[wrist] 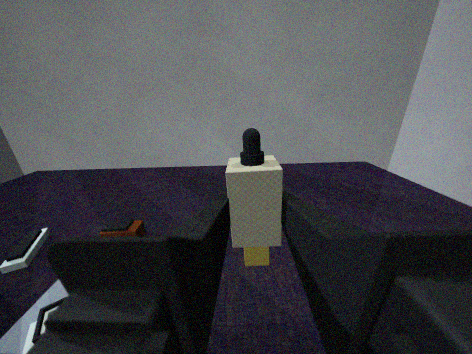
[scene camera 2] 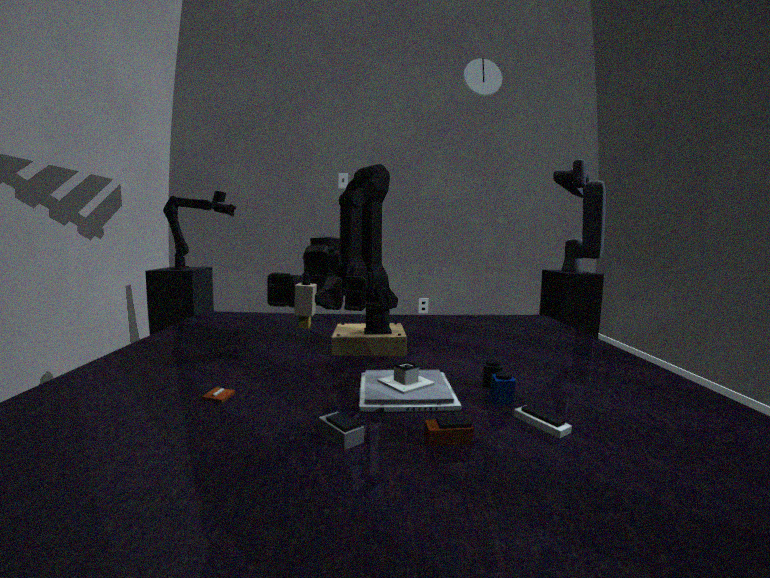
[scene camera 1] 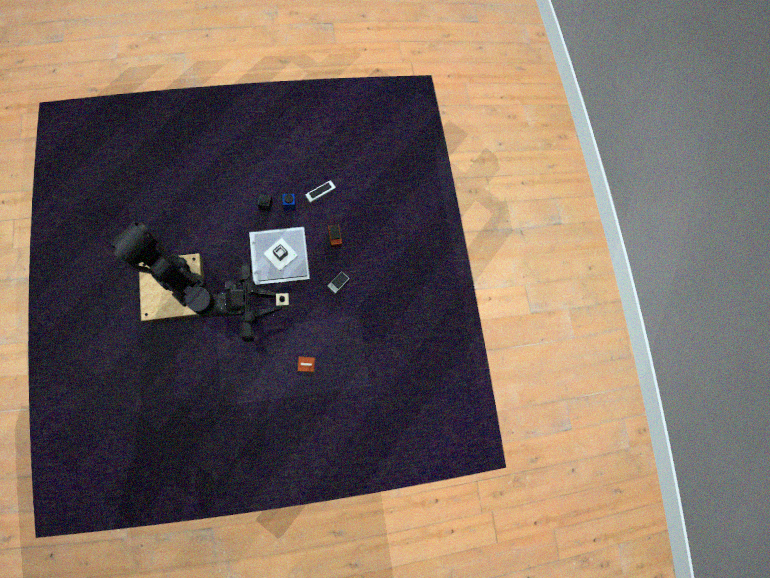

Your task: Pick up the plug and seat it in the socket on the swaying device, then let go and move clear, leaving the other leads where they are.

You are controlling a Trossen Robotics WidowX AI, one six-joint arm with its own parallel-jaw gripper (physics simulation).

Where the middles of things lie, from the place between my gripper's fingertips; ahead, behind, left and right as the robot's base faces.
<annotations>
Right now the cream plug (wrist: 254, 182) is right at my hand. From my hand the other things lie so: device (scene camera 2: 406, 384) (1 cm ahead, 17 cm to the left, 13 cm below); orange-and-black lead (scene camera 2: 457, 429) (17 cm ahead, 21 cm to the left, 15 cm below).
</annotations>
